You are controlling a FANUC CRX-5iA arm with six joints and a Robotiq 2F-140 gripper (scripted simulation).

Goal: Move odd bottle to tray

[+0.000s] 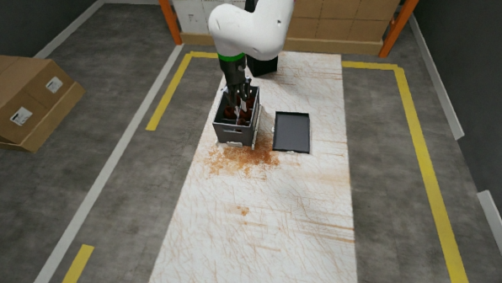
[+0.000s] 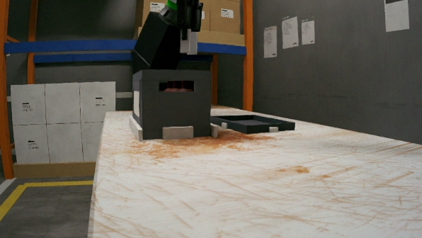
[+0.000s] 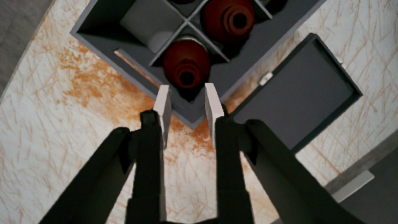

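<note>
Right now my hand is 170 mm above the grey crate, 90 mm past it and 50 mm to the left of it. Round my hand: dark tray (240 mm to the left, 240 mm below, 100 mm behind).
</note>
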